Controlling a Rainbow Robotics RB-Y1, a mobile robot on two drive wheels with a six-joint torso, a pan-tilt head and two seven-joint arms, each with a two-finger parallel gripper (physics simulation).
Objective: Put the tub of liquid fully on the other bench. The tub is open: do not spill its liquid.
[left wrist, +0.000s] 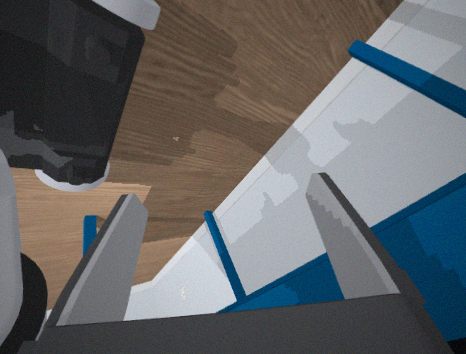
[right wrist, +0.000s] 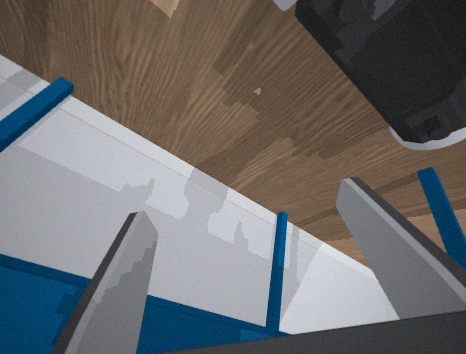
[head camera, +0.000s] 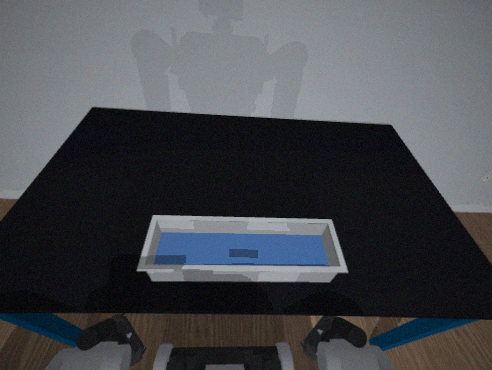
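Observation:
A long white open tub (head camera: 240, 269) stands upright on the black-topped bench (head camera: 240, 170), close to its near edge. Blue liquid (head camera: 200, 244) lies level inside it, below the rim. My left gripper (left wrist: 224, 194) is open, with nothing between its fingers. My right gripper (right wrist: 243, 207) is open and empty too. The tub does not show in either wrist view. In the head view dark parts of both arms show below the bench's near edge, one toward each side; the fingertips cannot be made out there. A second bench does not show in these views.
Blue bench legs show in the left wrist view (left wrist: 224, 255) and right wrist view (right wrist: 278, 270), with blue frame parts beside them. A pale wall (head camera: 350, 75) stands behind the bench. My dark wheeled base (left wrist: 70, 85) (right wrist: 395, 65) is near both grippers, above the wooden floor (left wrist: 200, 100) (right wrist: 190, 100).

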